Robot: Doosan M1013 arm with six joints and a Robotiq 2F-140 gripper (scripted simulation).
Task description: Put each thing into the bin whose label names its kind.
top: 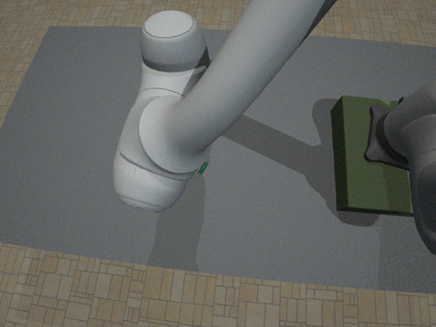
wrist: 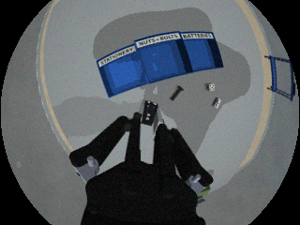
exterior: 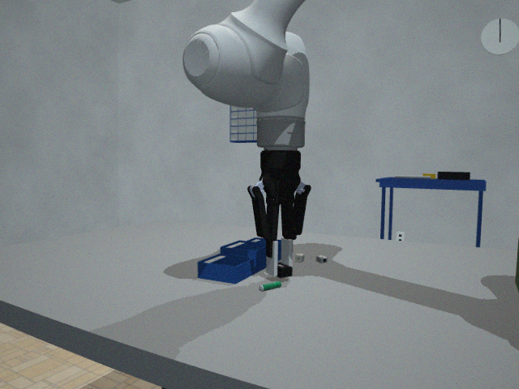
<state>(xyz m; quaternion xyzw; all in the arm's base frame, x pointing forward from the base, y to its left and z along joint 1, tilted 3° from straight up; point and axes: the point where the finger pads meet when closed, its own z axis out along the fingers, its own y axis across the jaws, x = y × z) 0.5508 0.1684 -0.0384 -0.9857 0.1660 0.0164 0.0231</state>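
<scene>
The green thing lies 3 cm behind my hand, 6 cm to the left of it and 4 cm below it. The rest, counted from my hand: white piece: 5 cm ahead, 15 cm to the right, 4 cm below; black thing: 4 cm ahead, 7 cm to the right, 4 cm below.
</scene>
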